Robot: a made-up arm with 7 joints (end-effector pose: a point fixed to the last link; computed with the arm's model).
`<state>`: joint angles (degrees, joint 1 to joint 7).
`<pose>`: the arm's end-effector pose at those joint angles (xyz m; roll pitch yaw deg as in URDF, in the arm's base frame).
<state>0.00 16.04 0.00 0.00 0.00 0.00 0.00</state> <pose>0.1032 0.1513 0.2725 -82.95 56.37 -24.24</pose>
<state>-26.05 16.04 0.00 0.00 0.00 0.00 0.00</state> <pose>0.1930 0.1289 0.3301 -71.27 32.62 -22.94</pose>
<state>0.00 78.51 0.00 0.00 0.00 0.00 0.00</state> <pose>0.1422 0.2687 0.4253 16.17 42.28 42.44</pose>
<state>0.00 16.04 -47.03 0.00 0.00 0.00 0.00</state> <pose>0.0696 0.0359 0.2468 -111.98 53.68 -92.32</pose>
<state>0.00 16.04 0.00 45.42 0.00 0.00 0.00</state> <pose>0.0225 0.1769 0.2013 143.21 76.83 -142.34</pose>
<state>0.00 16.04 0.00 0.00 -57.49 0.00 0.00</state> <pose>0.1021 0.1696 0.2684 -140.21 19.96 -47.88</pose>
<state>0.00 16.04 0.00 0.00 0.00 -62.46 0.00</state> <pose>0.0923 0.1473 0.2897 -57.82 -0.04 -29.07</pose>
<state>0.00 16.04 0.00 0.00 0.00 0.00 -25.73</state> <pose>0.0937 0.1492 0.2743 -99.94 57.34 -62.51</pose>
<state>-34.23 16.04 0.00 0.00 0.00 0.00 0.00</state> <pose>0.2145 0.1203 0.3557 -68.31 25.17 -23.69</pose>
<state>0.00 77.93 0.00 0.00 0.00 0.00 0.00</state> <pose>0.1417 0.2685 0.4234 15.60 42.66 42.21</pose>
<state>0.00 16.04 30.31 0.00 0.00 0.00 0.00</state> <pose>0.0734 0.2207 0.3007 -70.09 48.68 14.32</pose>
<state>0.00 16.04 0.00 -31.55 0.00 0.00 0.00</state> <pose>0.1146 0.1299 0.3464 -69.27 27.61 -23.42</pose>
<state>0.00 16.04 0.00 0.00 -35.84 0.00 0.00</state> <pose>0.1031 0.1633 0.2721 -124.03 35.35 -45.68</pose>
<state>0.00 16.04 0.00 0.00 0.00 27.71 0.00</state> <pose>0.1009 0.1540 0.2635 -125.86 79.28 -57.43</pose>
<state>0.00 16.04 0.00 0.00 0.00 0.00 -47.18</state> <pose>0.0859 0.1506 0.2767 -112.05 53.64 -92.51</pose>
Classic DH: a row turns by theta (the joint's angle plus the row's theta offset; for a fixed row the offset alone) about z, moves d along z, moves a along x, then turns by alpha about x. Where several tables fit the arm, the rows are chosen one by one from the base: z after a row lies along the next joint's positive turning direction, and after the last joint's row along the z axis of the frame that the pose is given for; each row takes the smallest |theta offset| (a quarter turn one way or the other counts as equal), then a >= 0, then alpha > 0; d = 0 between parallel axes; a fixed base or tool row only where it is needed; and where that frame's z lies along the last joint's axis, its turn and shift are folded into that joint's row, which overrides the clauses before.
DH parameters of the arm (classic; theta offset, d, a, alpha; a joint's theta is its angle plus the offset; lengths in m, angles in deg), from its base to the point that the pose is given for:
base (fixed): -4.07 0.4643 0.0086 -74.51
joint 1: -75.12 0.0811 -0.0096 -90
joint 2: 74 -0.012 0.01 90
joint 3: 90 -0.1624 0.0103 -90
joint 4: 90 0.03 0.0456 90
joint 5: 0 0.1214 -0.0146 -90
joint 6: -90 0.02 0.0097 90
joint 7: -27.96 0.0042 0.0179 -93.22
tool (fixed): 36.39 -0.0131 0 0

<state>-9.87 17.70 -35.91 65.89 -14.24 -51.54 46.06</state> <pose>0.0603 0.1626 0.1942 -66.38 56.50 11.57</pose>
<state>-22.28 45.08 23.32 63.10 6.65 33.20 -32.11</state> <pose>0.0780 0.3019 0.2936 128.84 62.27 -133.93</pose>
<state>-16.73 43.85 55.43 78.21 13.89 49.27 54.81</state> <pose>-0.0152 0.3074 0.2541 20.00 24.66 -176.88</pose>
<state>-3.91 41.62 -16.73 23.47 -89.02 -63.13 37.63</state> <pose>0.0940 0.2754 0.2799 -129.83 20.68 27.27</pose>
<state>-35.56 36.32 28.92 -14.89 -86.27 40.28 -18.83</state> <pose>0.1674 0.2364 0.4393 -100.57 -3.70 -83.07</pose>
